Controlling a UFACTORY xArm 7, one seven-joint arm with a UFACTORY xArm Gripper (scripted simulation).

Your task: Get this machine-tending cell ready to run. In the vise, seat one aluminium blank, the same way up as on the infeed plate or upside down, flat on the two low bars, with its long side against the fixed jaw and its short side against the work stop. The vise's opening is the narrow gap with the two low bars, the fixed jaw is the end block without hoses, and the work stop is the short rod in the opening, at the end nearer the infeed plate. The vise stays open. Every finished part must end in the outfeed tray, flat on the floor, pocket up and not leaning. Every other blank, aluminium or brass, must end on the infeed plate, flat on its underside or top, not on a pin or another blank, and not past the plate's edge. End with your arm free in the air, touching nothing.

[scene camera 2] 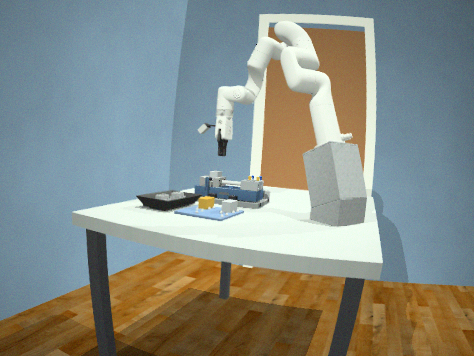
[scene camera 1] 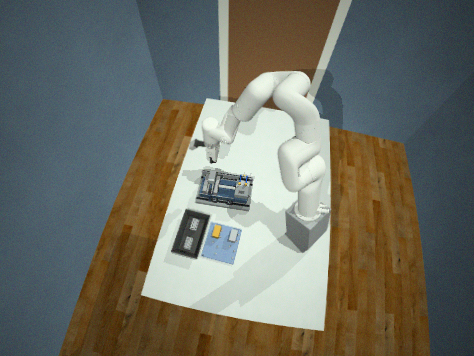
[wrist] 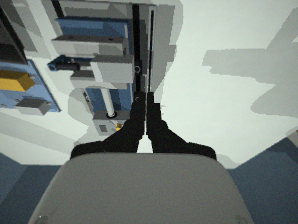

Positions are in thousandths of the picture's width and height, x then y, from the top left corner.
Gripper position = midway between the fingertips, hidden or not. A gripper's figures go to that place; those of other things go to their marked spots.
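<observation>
There is a vise (wrist: 237, 114), and it sits 0.26 m from the lens. My own gripper (wrist: 492, 453) is 0.14 m from the lens.
</observation>
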